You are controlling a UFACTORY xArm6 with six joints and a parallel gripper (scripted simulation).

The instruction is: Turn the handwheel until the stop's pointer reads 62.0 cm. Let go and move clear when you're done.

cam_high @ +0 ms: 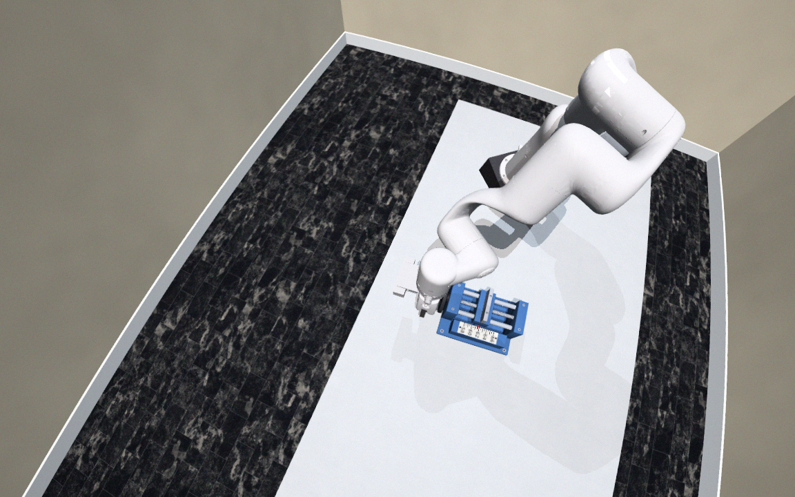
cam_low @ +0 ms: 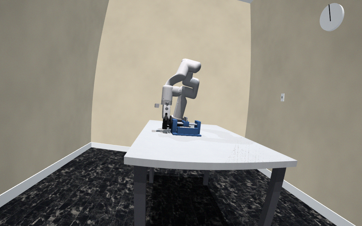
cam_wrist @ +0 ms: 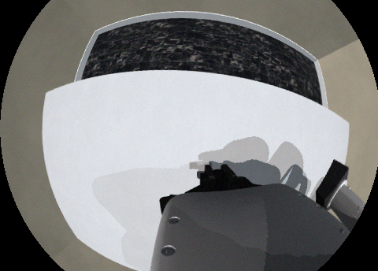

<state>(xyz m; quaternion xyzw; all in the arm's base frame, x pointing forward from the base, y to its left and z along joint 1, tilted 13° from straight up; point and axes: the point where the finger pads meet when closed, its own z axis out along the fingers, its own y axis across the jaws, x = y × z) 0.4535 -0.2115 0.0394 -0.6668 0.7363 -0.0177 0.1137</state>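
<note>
The stop is 10 mm ahead of my hand, 150 mm to the left of it and 40 mm above it. Also, from my hand: handwheel (20 mm to the left, 10 mm above).
</note>
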